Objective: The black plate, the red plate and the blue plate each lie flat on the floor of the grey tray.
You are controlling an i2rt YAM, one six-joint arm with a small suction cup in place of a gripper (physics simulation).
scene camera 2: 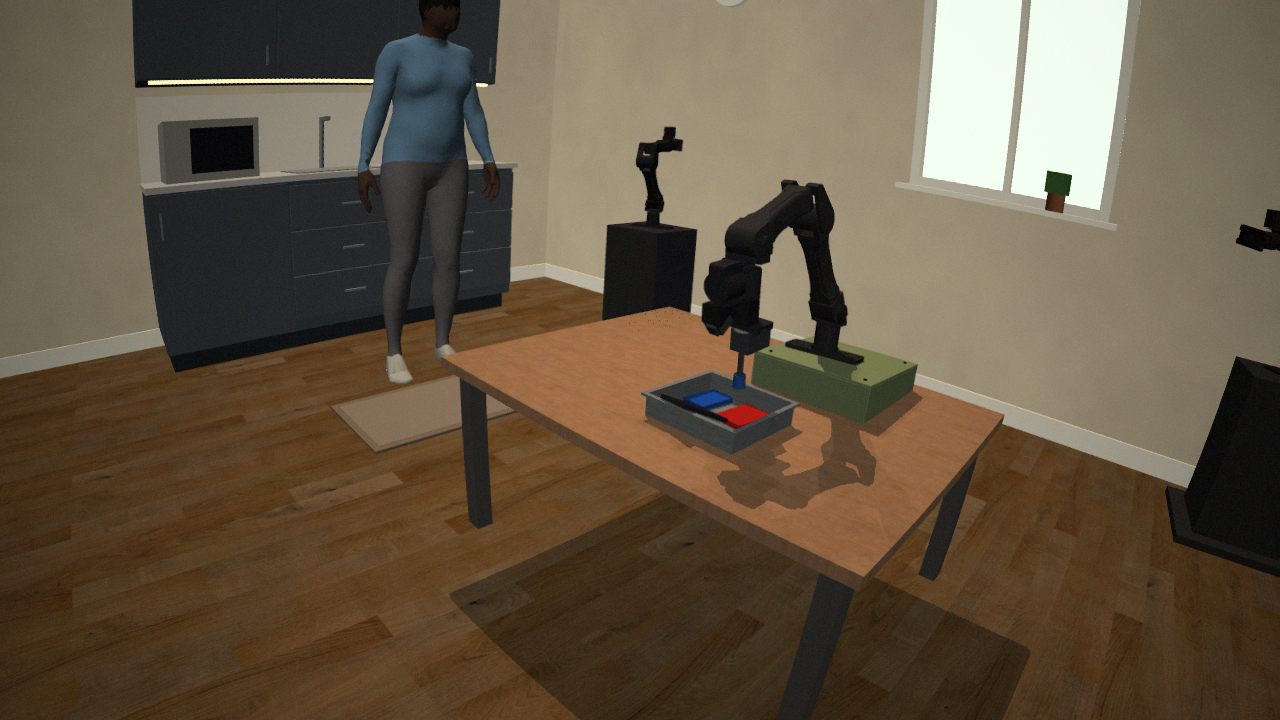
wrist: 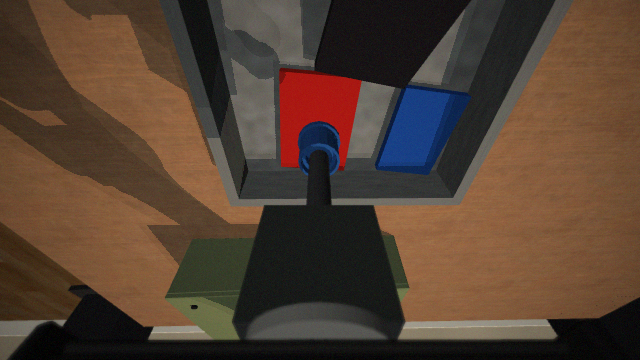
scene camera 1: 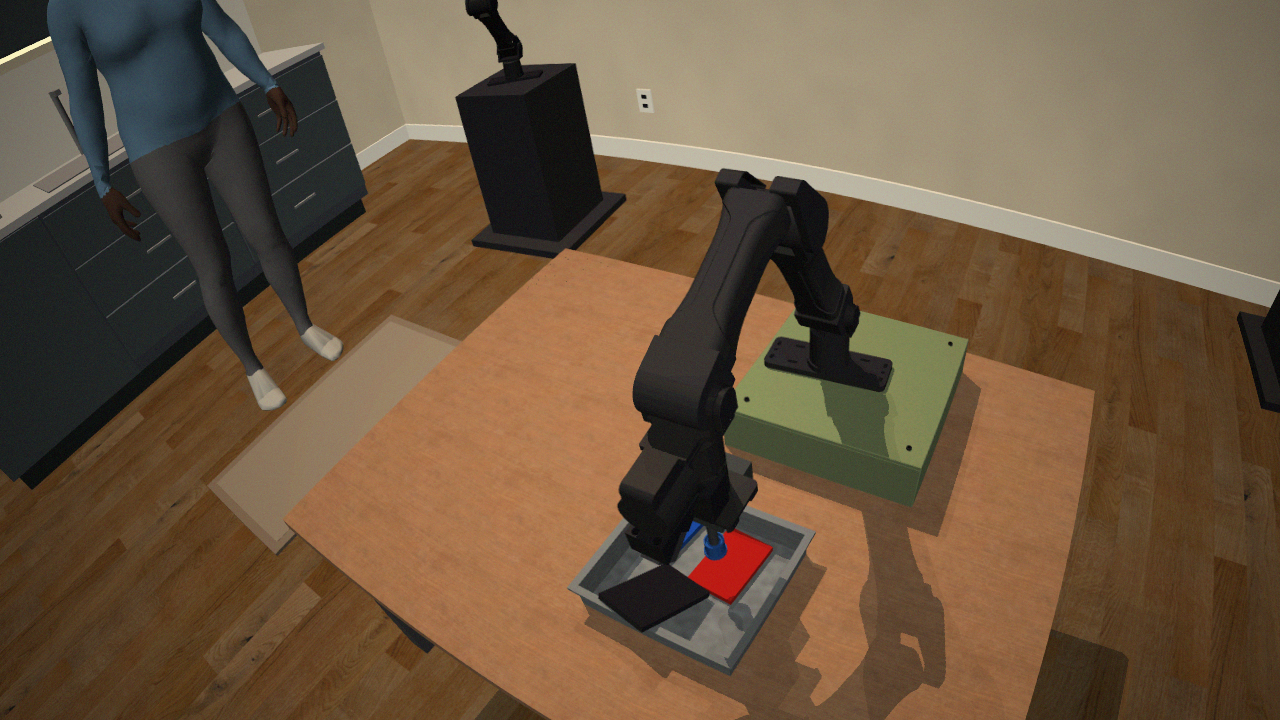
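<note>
My suction cup (scene camera 1: pixel 717 553) holds nothing. The suction cup is 8 cm from the middle of a grey tray (scene camera 1: pixel 713 632), (scene camera 2: pixel 711 431), (wrist: pixel 490 57), above it. A blue plate (wrist: pixel 423 119) rests on the grey tray. I can see a black plate (scene camera 1: pixel 651 598), (wrist: pixel 384 49) too, and there is a red plate (scene camera 1: pixel 725 579), (wrist: pixel 306 96).
</note>
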